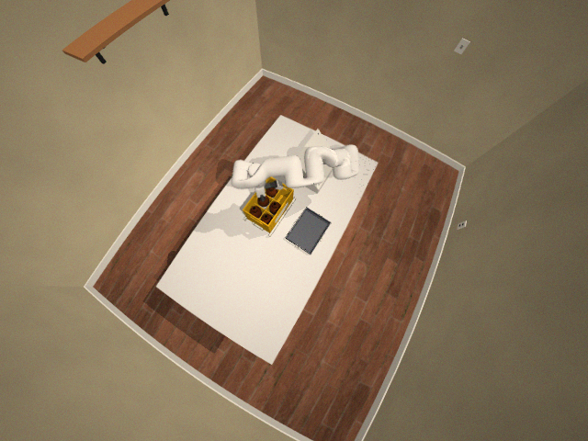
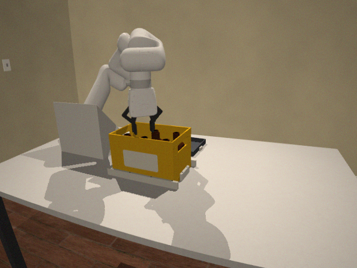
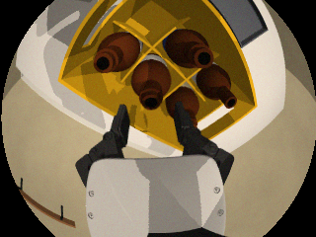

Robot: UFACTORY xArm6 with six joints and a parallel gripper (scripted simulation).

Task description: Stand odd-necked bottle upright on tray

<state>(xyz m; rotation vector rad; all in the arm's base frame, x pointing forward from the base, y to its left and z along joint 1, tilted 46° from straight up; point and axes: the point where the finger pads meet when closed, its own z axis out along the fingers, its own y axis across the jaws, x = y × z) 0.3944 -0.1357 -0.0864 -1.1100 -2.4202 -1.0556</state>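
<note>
The yellow crate is 11 cm below my hand, 5 cm to the left of it and 1 cm ahead of it. From my hand the other things lie so: dark grey tray (34 cm to the left, 19 cm below, 1 cm ahead); glass bottle (11 cm below, 9 cm ahead).
</note>
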